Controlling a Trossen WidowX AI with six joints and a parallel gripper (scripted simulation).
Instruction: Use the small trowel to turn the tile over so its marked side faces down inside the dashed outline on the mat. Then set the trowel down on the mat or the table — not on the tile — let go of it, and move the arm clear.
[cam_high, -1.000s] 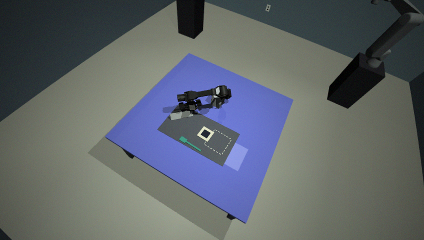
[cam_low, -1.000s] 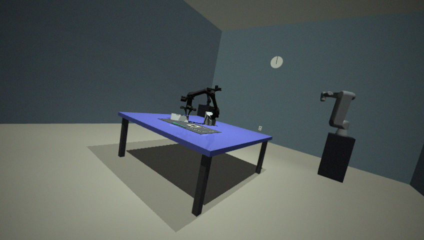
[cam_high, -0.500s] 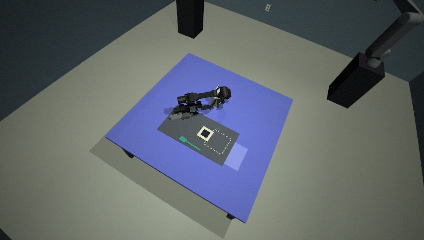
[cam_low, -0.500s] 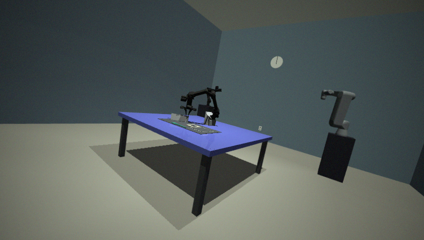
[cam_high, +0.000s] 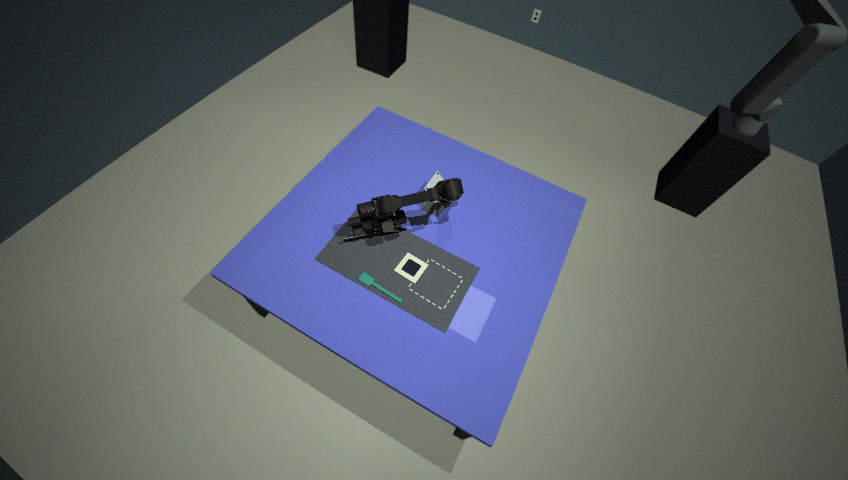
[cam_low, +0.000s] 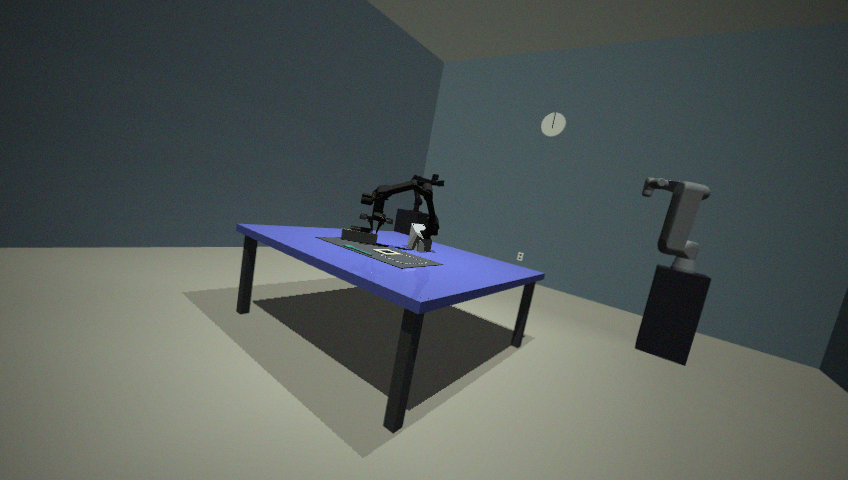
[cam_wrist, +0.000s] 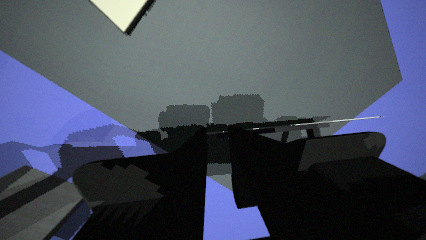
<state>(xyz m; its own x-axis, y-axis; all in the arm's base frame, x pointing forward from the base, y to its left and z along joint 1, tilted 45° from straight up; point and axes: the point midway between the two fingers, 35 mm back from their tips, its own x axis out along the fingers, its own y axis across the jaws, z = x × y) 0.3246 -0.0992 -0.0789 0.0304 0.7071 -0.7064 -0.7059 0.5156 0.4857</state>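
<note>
The dark mat is 7 cm ahead of my gripper tip, 12 cm to the left of it and 9 cm below it. From my gripper tip the other things lie so: green trowel: 21 cm ahead, 9 cm to the left, 6 cm below; cream tile: 7 cm ahead, 18 cm to the left, 6 cm below.
</note>
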